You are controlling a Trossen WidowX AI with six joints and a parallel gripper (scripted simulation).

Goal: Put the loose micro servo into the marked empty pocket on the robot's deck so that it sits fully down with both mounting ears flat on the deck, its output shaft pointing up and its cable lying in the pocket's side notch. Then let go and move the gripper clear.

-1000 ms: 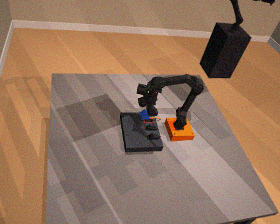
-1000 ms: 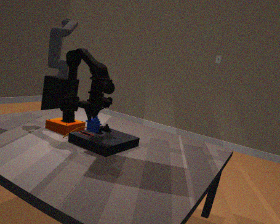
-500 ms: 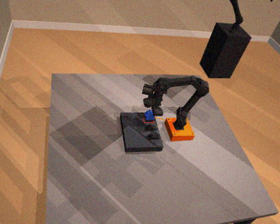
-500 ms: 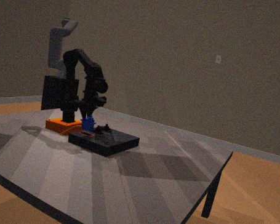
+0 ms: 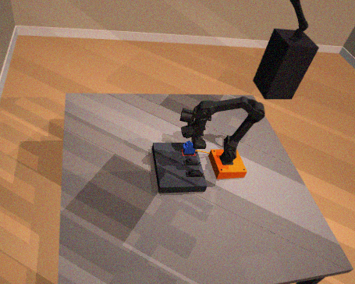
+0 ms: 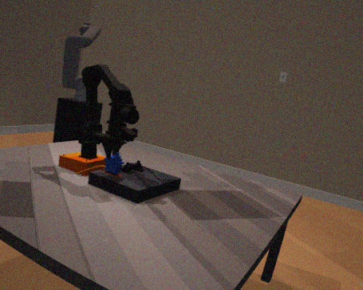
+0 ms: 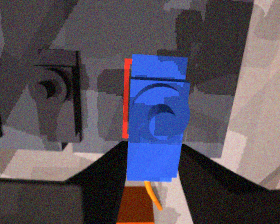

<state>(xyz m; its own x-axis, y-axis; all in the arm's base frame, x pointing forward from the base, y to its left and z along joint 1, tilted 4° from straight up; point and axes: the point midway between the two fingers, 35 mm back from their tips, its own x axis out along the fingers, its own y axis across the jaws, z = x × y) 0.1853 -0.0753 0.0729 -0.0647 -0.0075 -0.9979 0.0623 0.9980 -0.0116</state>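
The dark robot deck is 130 mm ahead of my gripper tip, 70 mm to the left of it and 80 mm below it.
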